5 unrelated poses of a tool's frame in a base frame.
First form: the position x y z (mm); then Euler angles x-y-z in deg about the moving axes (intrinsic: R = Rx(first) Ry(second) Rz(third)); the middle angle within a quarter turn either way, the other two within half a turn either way.
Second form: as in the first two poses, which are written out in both.
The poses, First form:
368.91 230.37 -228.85 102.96 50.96 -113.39
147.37 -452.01 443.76 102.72 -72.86 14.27
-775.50 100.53 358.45 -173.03 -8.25 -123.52
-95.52 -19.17 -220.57 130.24 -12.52 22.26
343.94 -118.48 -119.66 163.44 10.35 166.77
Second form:
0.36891 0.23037 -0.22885 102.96 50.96 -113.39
0.14737 -0.45201 0.44376 102.72 -72.86 14.27
-0.77550 0.10053 0.35845 -173.03 -8.25 -123.52
-0.09552 -0.01917 -0.22057 130.24 -12.52 22.26
0.34394 -0.11848 -0.11966 163.44 10.35 166.77

